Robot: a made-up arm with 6 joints.
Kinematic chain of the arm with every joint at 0, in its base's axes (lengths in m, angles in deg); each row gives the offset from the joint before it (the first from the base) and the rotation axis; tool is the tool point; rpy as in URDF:
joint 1: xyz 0 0 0.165 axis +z
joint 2: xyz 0 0 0 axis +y
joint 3: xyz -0.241 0 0.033 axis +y
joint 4: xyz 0.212 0 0.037 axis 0.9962 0 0.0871
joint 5: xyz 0 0 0 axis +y
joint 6: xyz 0.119 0 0.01 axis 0.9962 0 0.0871
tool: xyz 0 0 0 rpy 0 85 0
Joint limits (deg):
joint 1: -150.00..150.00
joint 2: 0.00..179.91
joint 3: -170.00..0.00
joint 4: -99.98..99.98
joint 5: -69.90..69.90
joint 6: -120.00..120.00
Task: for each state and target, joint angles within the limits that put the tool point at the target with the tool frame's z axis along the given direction. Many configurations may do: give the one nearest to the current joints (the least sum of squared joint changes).
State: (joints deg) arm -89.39 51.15 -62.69 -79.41 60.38 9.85
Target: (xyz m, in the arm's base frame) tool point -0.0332 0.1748 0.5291 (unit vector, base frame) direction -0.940 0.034 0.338
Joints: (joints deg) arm -114.91 19.29 -91.80 -71.90 65.85 9.85
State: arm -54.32 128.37 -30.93 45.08 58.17 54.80
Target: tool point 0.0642 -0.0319 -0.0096 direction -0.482 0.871 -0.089
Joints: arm -48.16 161.97 -46.77 14.15 65.23 54.80
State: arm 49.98 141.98 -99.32 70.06 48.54 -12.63
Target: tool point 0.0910 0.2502 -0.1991 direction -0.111 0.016 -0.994
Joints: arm 67.15 179.80 -87.48 55.40 7.57 -12.62
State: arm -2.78 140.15 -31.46 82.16 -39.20 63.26
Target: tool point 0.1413 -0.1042 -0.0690 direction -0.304 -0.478 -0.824
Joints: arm -14.96 154.38 -41.67 80.69 -33.19 63.26
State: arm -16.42 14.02 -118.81 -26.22 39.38 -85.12
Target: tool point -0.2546 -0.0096 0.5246 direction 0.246 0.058 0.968
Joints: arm 3.34 0.11 -91.98 6.84 21.43 -85.12
